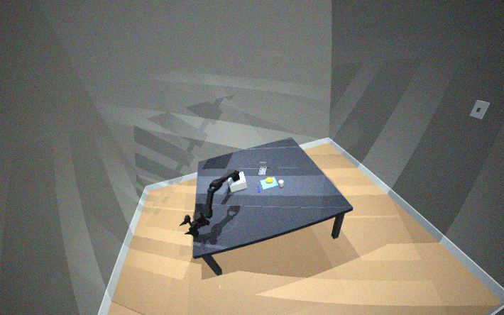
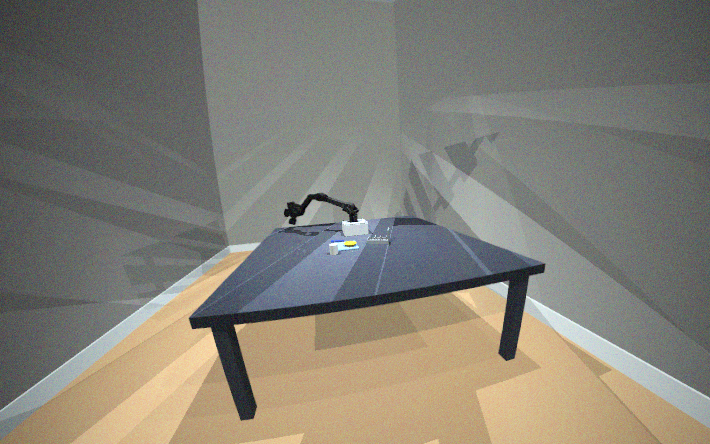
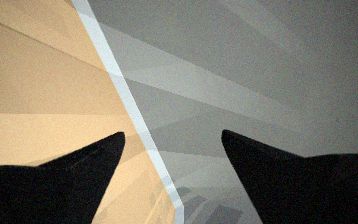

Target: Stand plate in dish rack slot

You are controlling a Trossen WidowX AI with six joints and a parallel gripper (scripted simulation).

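Right now my gripper tip is 870 mm short of the yellow plate, 240 mm to the right of it and 90 mm above it. From my gripper tip the other things lie so: blue spoon 730 mm ahead, 190 mm to the left, 100 mm below; then white cup 940 mm ahead, 120 mm to the left, 80 mm below; then mat 850 mm ahead, 210 mm to the left, 100 mm below.
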